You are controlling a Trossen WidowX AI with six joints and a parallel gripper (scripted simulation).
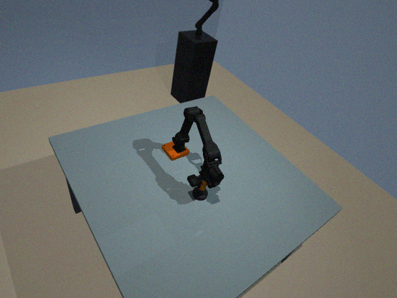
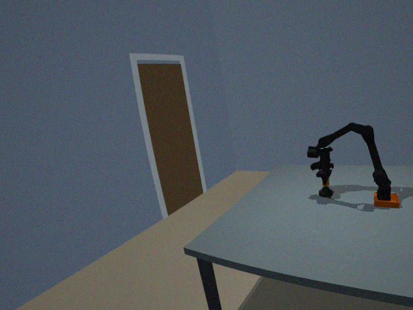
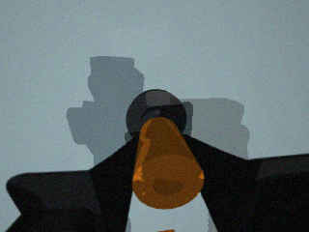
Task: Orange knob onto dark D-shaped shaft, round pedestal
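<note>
The orange knob lies 2 cm above my gripper tip. From my gripper tip the other things lie so: dark round pedestal: 4 cm below.
</note>
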